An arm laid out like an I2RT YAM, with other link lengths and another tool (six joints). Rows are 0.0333 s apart.
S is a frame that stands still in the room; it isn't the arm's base.
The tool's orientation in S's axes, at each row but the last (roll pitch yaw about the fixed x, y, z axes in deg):
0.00, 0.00, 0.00
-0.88, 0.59, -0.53
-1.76, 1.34, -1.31
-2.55, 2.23, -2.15
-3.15, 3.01, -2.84
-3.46, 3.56, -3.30
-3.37, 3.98, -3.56
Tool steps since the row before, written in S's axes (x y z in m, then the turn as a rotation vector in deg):
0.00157, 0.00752, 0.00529, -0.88, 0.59, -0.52
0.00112, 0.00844, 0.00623, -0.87, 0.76, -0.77
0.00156, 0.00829, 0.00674, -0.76, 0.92, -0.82
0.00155, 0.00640, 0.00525, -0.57, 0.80, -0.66
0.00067, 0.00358, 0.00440, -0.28, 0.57, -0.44
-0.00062, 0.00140, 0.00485, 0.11, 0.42, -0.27
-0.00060, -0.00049, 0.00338, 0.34, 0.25, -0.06
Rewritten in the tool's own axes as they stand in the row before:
0.00157, 0.00752, 0.00529, -0.88, 0.59, -0.52
0.00098, 0.00835, 0.00637, -0.87, 0.76, -0.77
0.00121, 0.00811, 0.00702, -0.76, 0.93, -0.81
0.00110, 0.00621, 0.00558, -0.57, 0.81, -0.65
0.00026, 0.00336, 0.00461, -0.28, 0.58, -0.42
-0.00100, 0.00107, 0.00487, 0.10, 0.44, -0.24
-0.00080, -0.00072, 0.00330, 0.33, 0.27, -0.02

